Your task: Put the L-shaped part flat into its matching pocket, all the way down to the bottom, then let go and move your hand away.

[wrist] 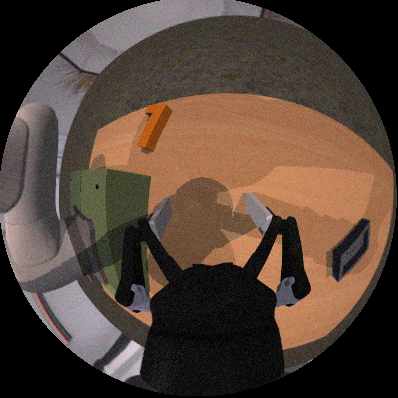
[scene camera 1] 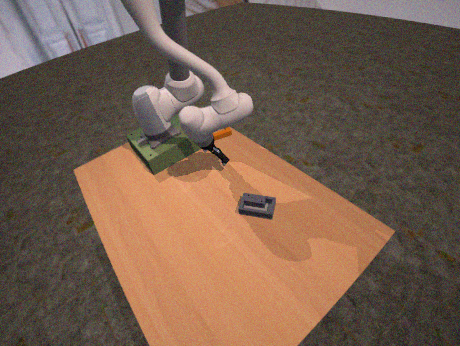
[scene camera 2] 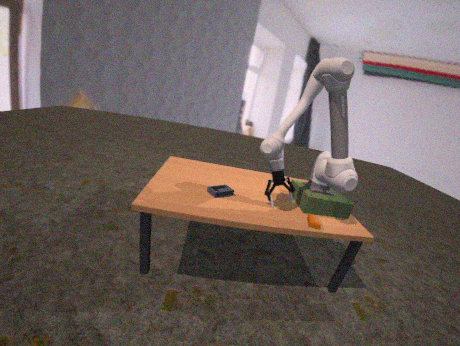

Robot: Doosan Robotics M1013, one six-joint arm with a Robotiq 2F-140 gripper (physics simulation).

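Pixels of known places: gripper, between the fingertips: (wrist: 207, 202) (scene camera 1: 216, 157) (scene camera 2: 281, 204); arm's base, origin of its link: (wrist: 86, 242) (scene camera 1: 160, 135) (scene camera 2: 317, 189).
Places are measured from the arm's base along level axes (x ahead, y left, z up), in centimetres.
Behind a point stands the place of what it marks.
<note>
The orange L-shaped part (scene camera 1: 222, 133) {x 15.9, y 30.1, z -7.5 cm} (scene camera 2: 313, 222) {x 15.7, y 35.2, z -7.3 cm} (wrist: 156, 127) {x 16.1, y 29.8, z -8.2 cm} lies on the table near the green base block, close to the table's edge. The dark grey pocket block (scene camera 1: 256, 214) {x 70.5, y 5.8, z -8.4 cm} (scene camera 2: 220, 191) {x 67.9, y 14.4, z -6.5 cm} (wrist: 338, 265) {x 61.0, y 6.2, z -7.2 cm} stands on the table, well away from the part; its recess faces up, with a lighter floor and a raised dark piece inside. My gripper (scene camera 1: 224, 162) (scene camera 2: 282, 205) {x 29.1, y 15.6, z -8.5 cm} (wrist: 207, 202) {x 29.1, y 15.6, z -8.5 cm} is open and empty. It hangs above the table between the part and the pocket block, nearer the green base block. The L-part is partly hidden behind the arm in scene camera 1.
The green base block (scene camera 1: 167, 158) {x 15.2, y -5.2, z -4.9 cm} (scene camera 2: 326, 204) {x 1.6, y 19.3, z -2.2 cm} (wrist: 126, 200) {x 15.3, y 14.0, z -3.9 cm} carries the arm and stands beside the gripper. The wooden table (scene camera 1: 190, 280) {x 74.6, y -29.5, z -10.3 cm} (scene camera 2: 175, 172) {x 100.0, y -14.0, z -10.3 cm} (wrist: 260, 120) {x 37.3, y 32.2, z -10.3 cm} bears all of these, and its edge runs close to the L-part.
</note>
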